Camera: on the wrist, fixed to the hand. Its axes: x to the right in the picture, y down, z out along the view.
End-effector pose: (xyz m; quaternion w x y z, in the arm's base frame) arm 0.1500 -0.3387 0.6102 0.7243 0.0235 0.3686 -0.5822
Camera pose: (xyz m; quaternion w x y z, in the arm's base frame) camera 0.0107 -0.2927 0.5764 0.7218 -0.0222 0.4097 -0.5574
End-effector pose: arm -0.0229 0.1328 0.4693 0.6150 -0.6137 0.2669 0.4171
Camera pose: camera 0.0624 0.0234 0.5278 0.5724 -0.6553 0.2408 0.4301
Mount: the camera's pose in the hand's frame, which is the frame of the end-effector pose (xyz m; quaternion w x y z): -0.0260 -0.0918 -0.1165 0.9978 -0.0661 0.0047 -0.0013
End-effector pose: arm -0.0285 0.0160 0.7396 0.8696 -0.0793 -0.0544 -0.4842
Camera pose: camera -0.1182 -0.0321 0.6286 0.8621 -0.1343 -0.0183 -0.4883
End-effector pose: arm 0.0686 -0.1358 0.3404 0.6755 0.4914 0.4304 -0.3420
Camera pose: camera -0.0515 -0.0491 0.3133 0.7040 0.4467 0.4559 -0.3114
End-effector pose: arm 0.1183 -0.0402 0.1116 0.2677 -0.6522 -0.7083 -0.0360
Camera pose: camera 0.0706 -0.1238 0.2274 0.2273 -0.6674 -0.7039 -0.0862
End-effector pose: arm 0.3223 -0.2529 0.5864 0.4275 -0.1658 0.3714 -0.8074
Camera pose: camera 0.2171 -0.1455 0.5778 0.4128 -0.1904 0.4257 -0.7824
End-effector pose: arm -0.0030 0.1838 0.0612 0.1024 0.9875 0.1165 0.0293
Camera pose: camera -0.0583 0.2878 0.1550 0.1669 0.9782 0.1161 0.0414
